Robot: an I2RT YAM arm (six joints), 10 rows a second.
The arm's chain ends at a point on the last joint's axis. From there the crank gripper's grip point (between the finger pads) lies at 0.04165 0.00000 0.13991 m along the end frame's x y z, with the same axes.
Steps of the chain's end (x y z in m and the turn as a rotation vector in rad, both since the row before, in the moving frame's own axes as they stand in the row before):
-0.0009 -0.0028 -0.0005 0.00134 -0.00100 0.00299
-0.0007 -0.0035 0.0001 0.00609 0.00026 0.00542
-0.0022 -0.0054 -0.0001 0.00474 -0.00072 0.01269
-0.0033 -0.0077 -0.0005 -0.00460 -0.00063 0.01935
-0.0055 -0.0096 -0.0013 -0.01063 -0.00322 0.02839
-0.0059 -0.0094 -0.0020 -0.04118 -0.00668 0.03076
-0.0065 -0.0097 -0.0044 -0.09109 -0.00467 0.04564
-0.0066 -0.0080 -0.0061 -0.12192 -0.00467 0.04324
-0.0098 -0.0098 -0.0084 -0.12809 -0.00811 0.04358
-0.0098 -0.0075 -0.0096 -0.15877 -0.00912 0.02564
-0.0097 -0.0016 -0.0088 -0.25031 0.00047 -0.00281
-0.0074 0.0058 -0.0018 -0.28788 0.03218 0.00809
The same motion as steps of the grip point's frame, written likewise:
-0.0010 -0.0029 -0.0005 0.00134 -0.00100 0.00299
-0.0007 -0.0041 0.0001 0.00609 0.00026 0.00542
-0.0023 -0.0055 -0.0001 0.00474 -0.00072 0.01269
-0.0034 -0.0063 -0.0005 -0.00460 -0.00063 0.01935
-0.0060 -0.0069 -0.0012 -0.01063 -0.00322 0.02839
-0.0069 -0.0024 -0.0019 -0.04118 -0.00668 0.03076
-0.0075 0.0049 -0.0049 -0.09109 -0.00467 0.04564
-0.0077 0.0108 -0.0071 -0.12192 -0.00467 0.04324
-0.0114 0.0099 -0.0093 -0.12809 -0.00811 0.04358
-0.0114 0.0157 -0.0111 -0.15877 -0.00912 0.02564
-0.0096 0.0329 -0.0132 -0.25031 0.00047 -0.00281
-0.0031 0.0457 -0.0090 -0.28788 0.03218 0.00809

